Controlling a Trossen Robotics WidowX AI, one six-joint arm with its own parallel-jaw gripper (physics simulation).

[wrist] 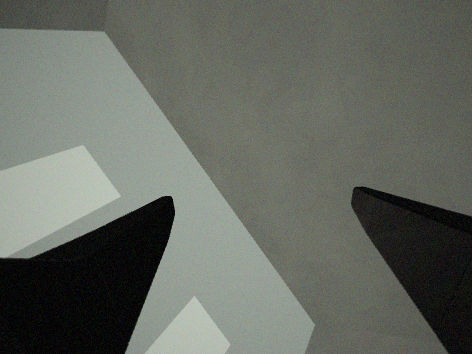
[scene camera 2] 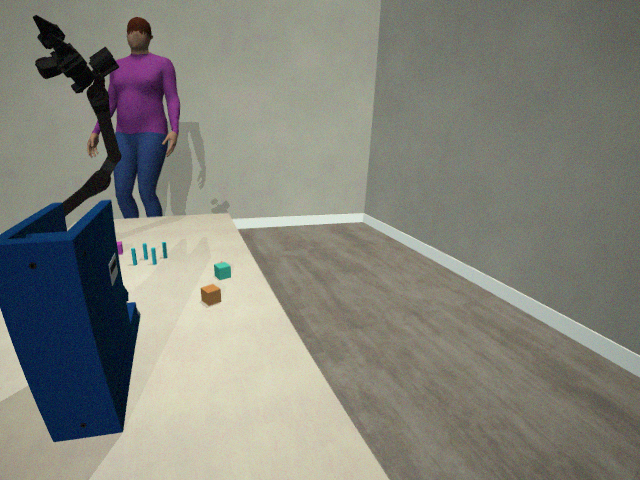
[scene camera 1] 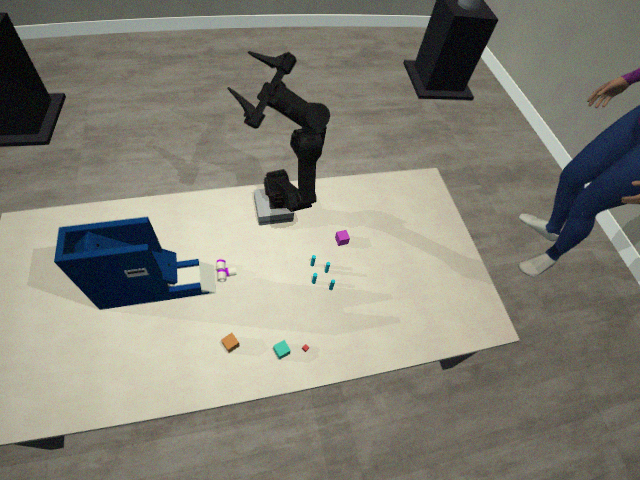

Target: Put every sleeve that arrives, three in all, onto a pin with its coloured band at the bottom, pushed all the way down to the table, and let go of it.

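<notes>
Three white sleeves with magenta bands lie close together at the mouth of the blue chute in scene camera 1: one sleeve (scene camera 1: 221, 264) at the back, one sleeve (scene camera 1: 221, 276) in front of it, and one sleeve (scene camera 1: 232, 271) pointing right, its band at its left end. Several thin teal pins stand upright and bare right of them, among them a pin (scene camera 1: 313, 260) (scene camera 2: 145, 251) and a pin (scene camera 1: 331, 284) (scene camera 2: 164, 250). My gripper (scene camera 1: 238, 70) (wrist: 261, 200) is open and empty, raised high behind the table, far from sleeves and pins. The sleeves do not show in scene camera 2.
The tall blue chute (scene camera 1: 121, 281) (scene camera 2: 46, 320) stands at the left of the table (scene camera 1: 361, 330) (scene camera 2: 248, 387). A purple cube (scene camera 1: 342, 237) lies behind the pins. An orange cube (scene camera 1: 230, 342) (scene camera 2: 210, 294), a teal cube (scene camera 1: 281, 349) (scene camera 2: 222, 271) and a small red cube (scene camera 1: 305, 348) lie near the front. A person (scene camera 2: 142, 98) stands beyond the table.
</notes>
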